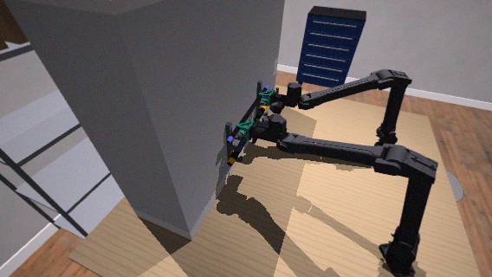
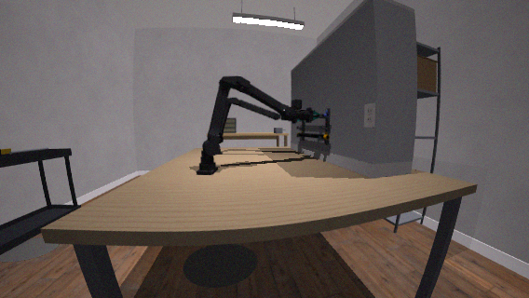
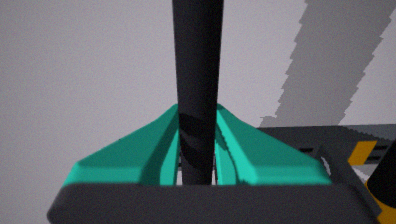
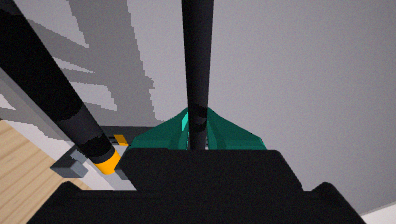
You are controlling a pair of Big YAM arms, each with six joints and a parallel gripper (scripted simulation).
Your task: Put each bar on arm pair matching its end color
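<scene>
Now: left hand 15 cm to the left of the blue-ended bar and 1 cm past it. From my left hand the other things lie so: orange-ended bar: 15 cm to the right, 15 cm below, 1 cm behind; grey wall block: 19 cm to the right, 18 cm ahead, 13 cm above.
</scene>
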